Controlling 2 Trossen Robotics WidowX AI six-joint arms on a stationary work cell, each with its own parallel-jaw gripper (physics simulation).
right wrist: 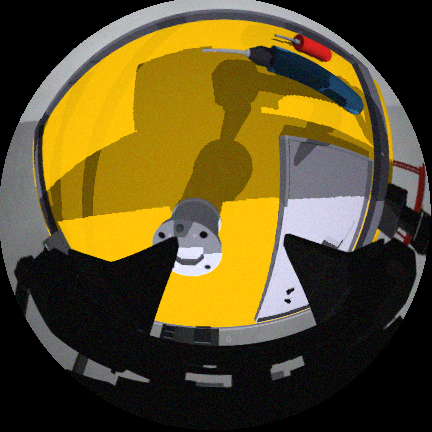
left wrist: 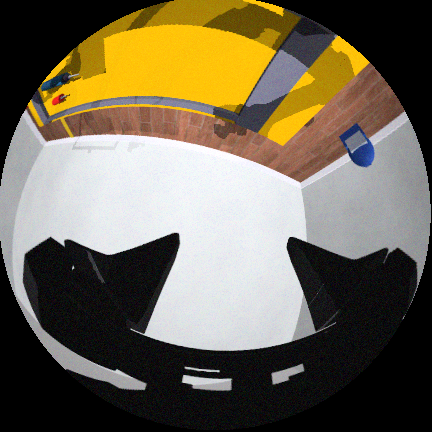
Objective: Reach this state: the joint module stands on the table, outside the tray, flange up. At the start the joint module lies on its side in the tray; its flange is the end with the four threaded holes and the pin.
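Frame: origin at the left arm's base, x back, y left, z down, level; metres.
Seen in the pictures: left gripper, fingertip midpoint: (left wrist: 235, 241); right gripper, fingertip midpoint: (right wrist: 232, 241).
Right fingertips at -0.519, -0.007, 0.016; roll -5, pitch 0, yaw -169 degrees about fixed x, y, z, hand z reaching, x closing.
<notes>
Offsets run from my right fingertips to a thing's top centre, as dx, dy, dz. "*": to the spot under its first point. Level surfaces: height alone.
The grey joint module @[+0.041, -0.003, -0.003] (right wrist: 194, 239) stands on the yellow table @[dz +0.061] (right wrist: 242, 285) (left wrist: 175, 60), outside the tray, in the right wrist view. Its flange, with threaded holes and the pin, faces up toward the camera. The grey-white tray @[-0.157, -0.146, +0.045] (right wrist: 283, 195) is to its right in that view, with a gap of table between them. My right gripper (right wrist: 232, 241) is open and empty, above the table. Its left finger overlaps the flange's lower left edge in view and hides part of it. My left gripper (left wrist: 235, 241) is open and empty, facing a pale wall. The module does not show in the left wrist view.
A blue-handled tool @[* -0.132, +0.159, +0.024] (right wrist: 310, 70) (left wrist: 55, 81) and a smaller red-handled tool (right wrist: 315, 48) (left wrist: 59, 99) lie near the table's edge. A dark grey edging (right wrist: 200, 18) (left wrist: 165, 102) borders the table. A blue object (left wrist: 364, 154) is by the wall beyond the table.
</notes>
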